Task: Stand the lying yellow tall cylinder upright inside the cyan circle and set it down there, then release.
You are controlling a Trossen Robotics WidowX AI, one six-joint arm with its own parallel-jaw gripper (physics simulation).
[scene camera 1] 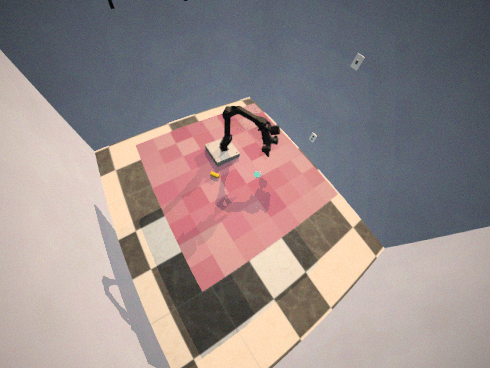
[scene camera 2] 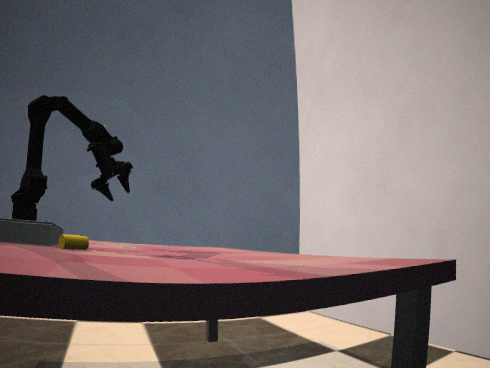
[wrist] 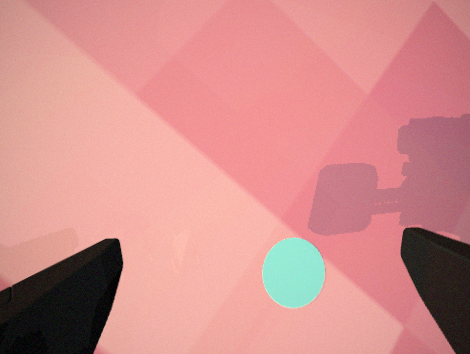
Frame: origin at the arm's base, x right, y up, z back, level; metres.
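Where they show: gripper, fingertip midpoint: (scene camera 1: pixel 269 153) (scene camera 2: pixel 120 197) (wrist: pixel 261 246); arm's base, origin of the base link: (scene camera 1: pixel 223 148) (scene camera 2: pixel 23 223).
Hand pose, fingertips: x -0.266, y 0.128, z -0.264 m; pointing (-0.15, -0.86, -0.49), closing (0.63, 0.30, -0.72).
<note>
Things, the pixels of their top centre, and the offset from my fingertips. "spot": a spot on its surface instead. Level surfaces: height alone.
- yellow cylinder, middle of its top: (scene camera 2: pixel 74 235) (scene camera 1: pixel 214 174) dx +0.422, dy -0.146, dz +0.060 m
- cyan circle, surface spot: (wrist: pixel 294 273) (scene camera 2: pixel 128 247) (scene camera 1: pixel 257 174) spot: dx +0.094, dy -0.177, dz -0.049 m
- pink patchwork table top, its level: dy -0.179 m
The yellow cylinder (scene camera 1: pixel 215 175) (scene camera 2: pixel 74 242) lies on its side on the table, close to the arm's base; it does not show in the wrist view. The cyan circle (scene camera 1: pixel 257 174) (scene camera 2: pixel 129 247) (wrist: pixel 294 273) is a flat disc on the table, to the right of the cylinder in the first scene view. My gripper (scene camera 1: pixel 270 149) (scene camera 2: pixel 120 197) (wrist: pixel 261 246) is open and empty, high above the table. In the wrist view the circle shows low in the frame, between the two fingers and a little right of their middle.
The arm's pale base block (scene camera 1: pixel 223 156) (scene camera 2: pixel 30 232) stands on the pink patchwork table top (scene camera 1: pixel 240 220) (scene camera 2: pixel 240 270) right beside the cylinder. The arm's shadow falls across the table top. The table's dark edge (scene camera 2: pixel 250 300) shows in the second scene view.
</note>
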